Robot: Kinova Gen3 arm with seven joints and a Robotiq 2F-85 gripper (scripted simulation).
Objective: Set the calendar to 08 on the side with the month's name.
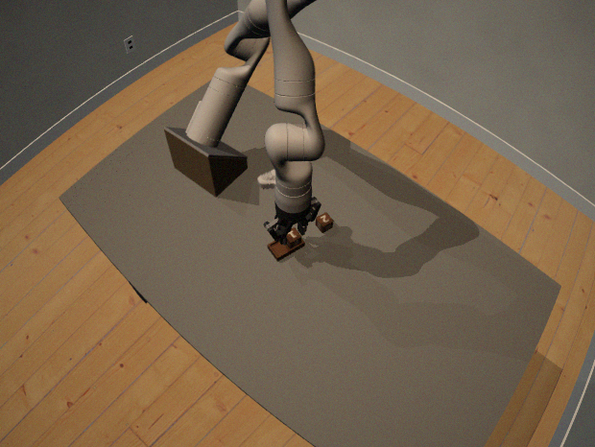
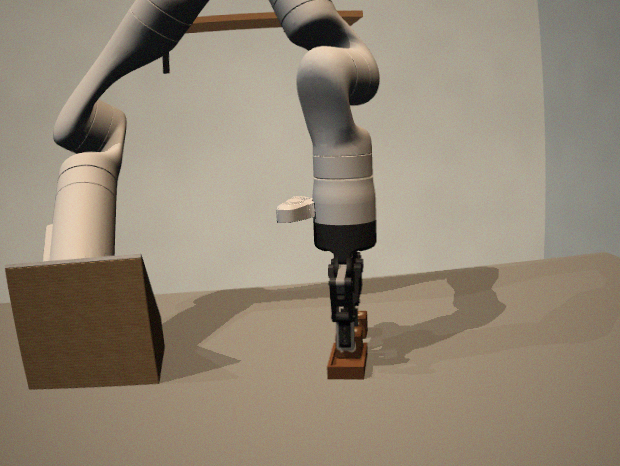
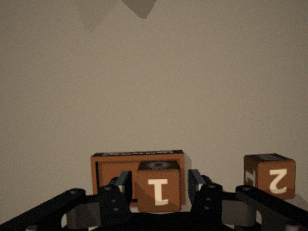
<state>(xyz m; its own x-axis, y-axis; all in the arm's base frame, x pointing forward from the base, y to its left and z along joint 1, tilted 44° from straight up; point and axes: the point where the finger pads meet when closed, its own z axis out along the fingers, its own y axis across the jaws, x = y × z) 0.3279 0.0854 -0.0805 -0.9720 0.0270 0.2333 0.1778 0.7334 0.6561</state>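
Now: hand 30 mm above the brown tray and 20 mm to the left of it. Also, from my hand: brown cube: 90 mm to the left, 30 mm below, 20 mm ahead.
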